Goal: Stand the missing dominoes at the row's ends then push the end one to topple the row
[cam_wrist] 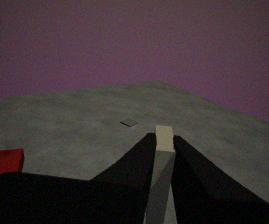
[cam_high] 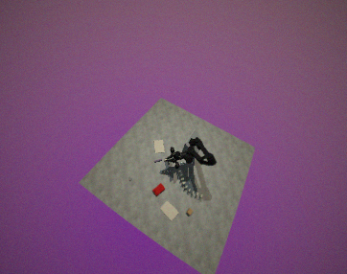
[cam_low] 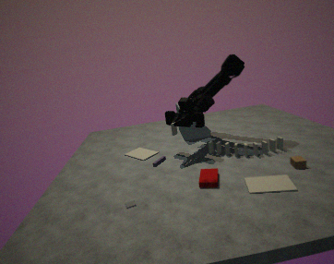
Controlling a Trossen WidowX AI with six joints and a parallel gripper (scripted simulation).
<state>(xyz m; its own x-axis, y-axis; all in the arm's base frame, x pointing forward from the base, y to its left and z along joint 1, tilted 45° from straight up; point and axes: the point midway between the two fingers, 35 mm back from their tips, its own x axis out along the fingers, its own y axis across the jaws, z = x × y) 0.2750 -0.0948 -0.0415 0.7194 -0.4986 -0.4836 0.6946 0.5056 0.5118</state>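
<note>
Now: the purple piece 150 mm below my gripper tip, 80 mm to the right of it and 10 mm behind it. Also, from my gripper tip: flat grey piece (270 mm ahead, 200 mm to the right, 160 mm below); then red block (210 mm ahead, 150 mm below, 70 mm to the left); then pale flat sheet (160 mm below, 150 mm to the right, 150 mm behind).
</note>
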